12 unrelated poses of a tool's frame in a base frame.
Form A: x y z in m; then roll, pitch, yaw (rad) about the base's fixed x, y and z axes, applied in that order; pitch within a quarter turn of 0, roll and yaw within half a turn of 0.
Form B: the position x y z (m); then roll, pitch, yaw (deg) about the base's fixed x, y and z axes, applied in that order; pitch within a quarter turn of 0, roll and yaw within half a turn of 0. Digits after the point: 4 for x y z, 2 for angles.
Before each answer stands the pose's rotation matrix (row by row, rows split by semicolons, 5 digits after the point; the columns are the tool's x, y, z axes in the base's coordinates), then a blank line. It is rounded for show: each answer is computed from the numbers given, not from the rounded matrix.
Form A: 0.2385, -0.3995, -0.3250, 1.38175, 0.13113, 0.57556
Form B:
0.83169 0.00545 0.55522; 0.53963 0.22755 -0.81057; -0.13075 0.97375 0.18631

0.2385, -0.3995, -0.3250, 79.17, 7.51, 32.98
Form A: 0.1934, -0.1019, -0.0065, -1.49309, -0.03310, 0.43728
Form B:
0.90541 -0.00298 -0.42453; 0.42325 0.08430 0.90209; 0.03309 -0.99644 0.07759

0.1934, -0.1019, -0.0065, -85.55, -1.90, 25.05
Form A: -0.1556, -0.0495, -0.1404, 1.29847, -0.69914, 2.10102
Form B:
-0.38708 0.08143 0.91844; 0.66030 -0.67076 0.33776; 0.64356 0.73719 0.20587

-0.1556, -0.0495, -0.1404, 74.40, -40.06, 120.38
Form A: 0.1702, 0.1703, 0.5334, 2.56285, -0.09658, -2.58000
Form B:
-0.84246 -0.40117 -0.35961; -0.53005 0.73666 0.41997; 0.09643 0.54442 -0.83325

0.1702, 0.1703, 0.5334, 146.84, -5.53, -147.82
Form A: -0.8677, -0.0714, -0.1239, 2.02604, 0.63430, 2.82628
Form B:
-0.76578 -0.36967 0.52625; 0.24979 0.58307 0.77307; -0.59261 0.72345 -0.35416

-0.8677, -0.0714, -0.1239, 116.08, 36.34, 161.93
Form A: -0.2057, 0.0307, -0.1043, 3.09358, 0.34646, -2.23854
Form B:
-0.58242 -0.79441 0.17234; -0.73856 0.60571 0.29605; -0.33957 0.04514 -0.93950

-0.2057, 0.0307, -0.1043, 177.25, 19.85, -128.26
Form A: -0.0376, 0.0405, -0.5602, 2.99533, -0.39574, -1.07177
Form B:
0.44158 -0.89556 0.05455; -0.81019 -0.42413 -0.40461; 0.38549 0.13448 -0.91286

-0.0376, 0.0405, -0.5602, 171.62, -22.67, -61.41
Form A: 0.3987, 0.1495, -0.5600, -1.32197, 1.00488, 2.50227
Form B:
-0.43029 0.50959 -0.74509; 0.31992 -0.68575 -0.65376; -0.84410 -0.51968 0.13205

0.3987, 0.1495, -0.5600, -75.74, 57.58, 143.37
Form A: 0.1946, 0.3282, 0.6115, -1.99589, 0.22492, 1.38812
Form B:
0.17709 0.36863 -0.91255; 0.95859 -0.27472 0.07505; -0.22303 -0.88805 -0.40202

0.1946, 0.3282, 0.6115, -114.36, 12.89, 79.53
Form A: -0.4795, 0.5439, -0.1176, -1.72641, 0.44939, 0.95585
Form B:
0.51963 -0.12100 -0.84578; 0.73571 -0.43996 0.51495; -0.43442 -0.88983 -0.13960

-0.4795, 0.5439, -0.1176, -98.92, 25.75, 54.77
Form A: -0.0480, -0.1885, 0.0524, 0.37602, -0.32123, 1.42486
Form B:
0.13798 -0.93711 0.32061; 0.93876 0.02055 -0.34395; 0.31573 0.34844 0.88256

-0.0480, -0.1885, 0.0524, 21.54, -18.41, 81.64
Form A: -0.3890, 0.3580, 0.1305, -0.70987, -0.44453, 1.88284
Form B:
-0.27717 -0.80786 -0.52013; 0.85921 0.03389 -0.51049; 0.43003 -0.58839 0.68474

-0.3890, 0.3580, 0.1305, -40.67, -25.47, 107.88
